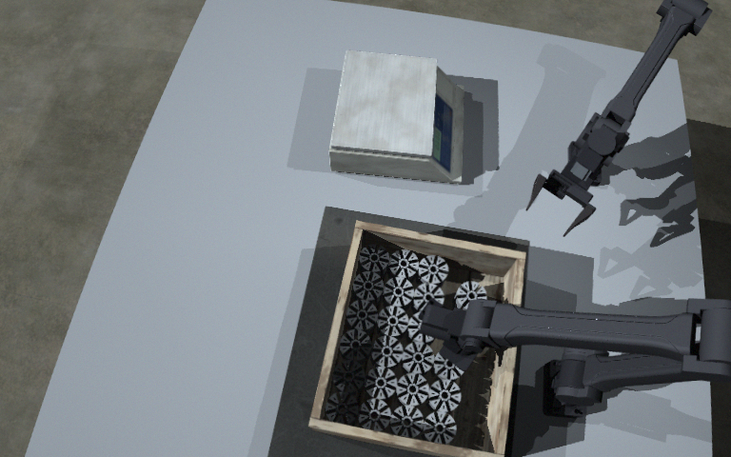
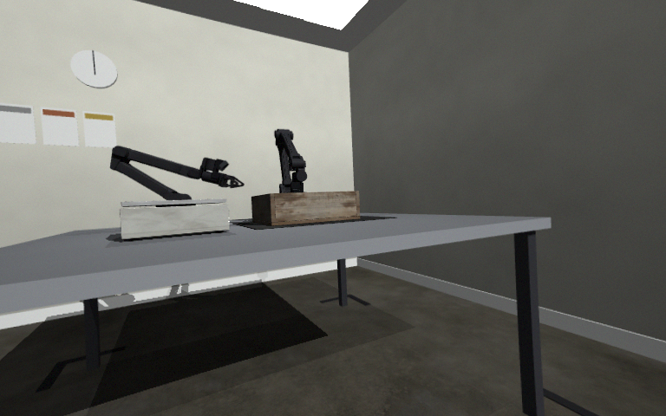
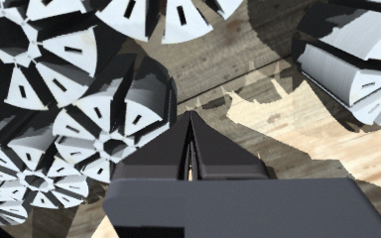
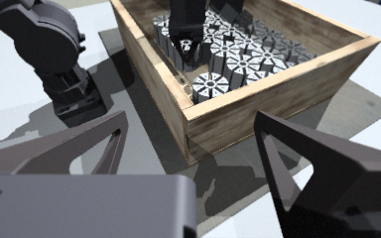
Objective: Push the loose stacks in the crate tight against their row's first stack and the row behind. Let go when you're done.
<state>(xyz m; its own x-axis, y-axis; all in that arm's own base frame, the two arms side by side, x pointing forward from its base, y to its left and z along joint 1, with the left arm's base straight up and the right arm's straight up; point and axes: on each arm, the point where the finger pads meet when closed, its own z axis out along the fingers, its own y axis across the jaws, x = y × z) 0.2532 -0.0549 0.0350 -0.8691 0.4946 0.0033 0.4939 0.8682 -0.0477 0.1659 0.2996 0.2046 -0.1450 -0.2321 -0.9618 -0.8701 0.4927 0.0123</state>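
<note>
Now: left hand 90 mm short of the wooden crate, 10 mm to the right of it and 20 mm above it. Also, from my left hand: dark mat 100 mm ahead, 40 mm to the left, 60 mm below.
</note>
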